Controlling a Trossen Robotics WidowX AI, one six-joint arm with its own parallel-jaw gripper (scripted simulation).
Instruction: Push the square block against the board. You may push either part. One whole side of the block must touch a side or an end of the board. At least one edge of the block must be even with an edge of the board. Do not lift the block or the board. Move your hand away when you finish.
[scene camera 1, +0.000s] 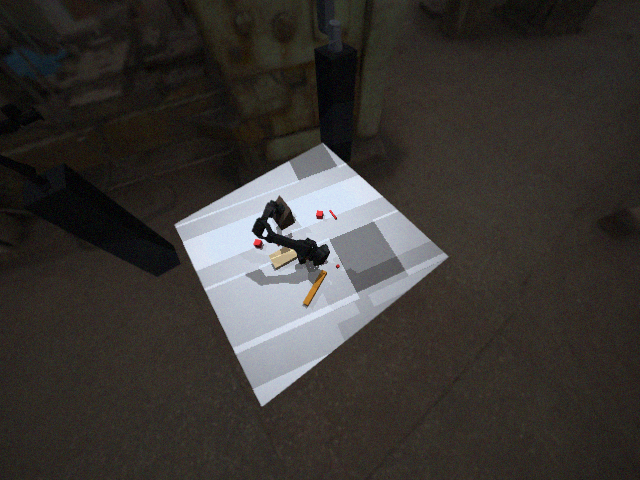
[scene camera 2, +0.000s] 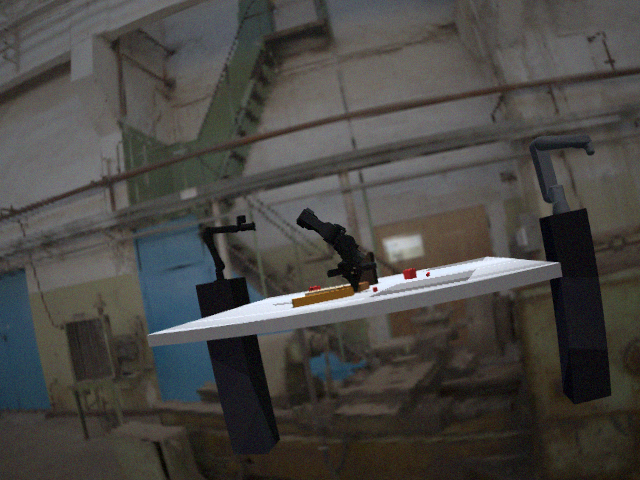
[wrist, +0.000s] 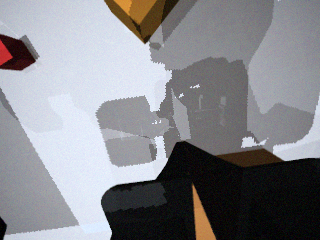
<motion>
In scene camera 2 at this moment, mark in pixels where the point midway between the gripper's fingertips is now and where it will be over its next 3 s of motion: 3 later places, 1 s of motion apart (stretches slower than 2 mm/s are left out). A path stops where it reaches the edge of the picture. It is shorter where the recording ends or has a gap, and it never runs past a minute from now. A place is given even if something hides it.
The gripper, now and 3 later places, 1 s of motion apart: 356, 291; 360, 289; 358, 290; 351, 279
</motion>
